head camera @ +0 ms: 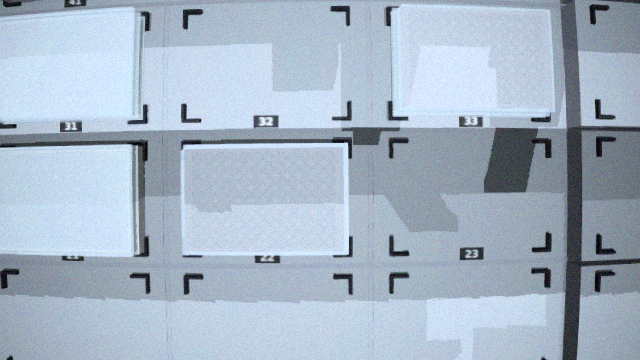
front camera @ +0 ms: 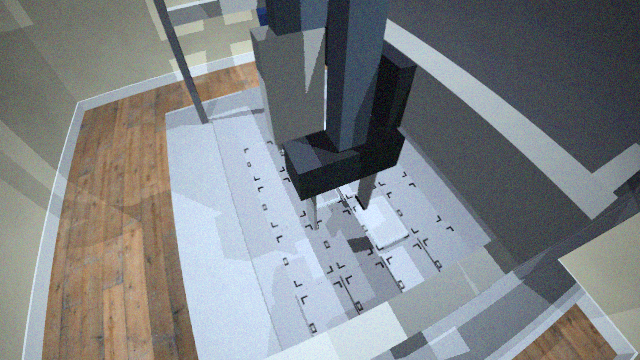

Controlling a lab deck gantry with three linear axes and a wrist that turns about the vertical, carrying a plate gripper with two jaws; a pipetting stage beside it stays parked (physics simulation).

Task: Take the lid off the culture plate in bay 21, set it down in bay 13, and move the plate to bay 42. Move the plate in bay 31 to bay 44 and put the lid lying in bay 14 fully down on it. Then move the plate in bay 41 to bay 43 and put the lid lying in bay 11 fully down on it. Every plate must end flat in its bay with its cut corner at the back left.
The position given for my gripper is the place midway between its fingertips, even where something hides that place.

Scene:
My gripper shows in the front camera view [337, 212]; in the head camera view it is out of frame. A pale plate shows in the head camera view and in the front camera view. The same spot on the pale plate: [head camera: 442, 65] is [front camera: 373, 211]. One and the same spot on a bay 13: [front camera: 309, 263] is [head camera: 501, 321].

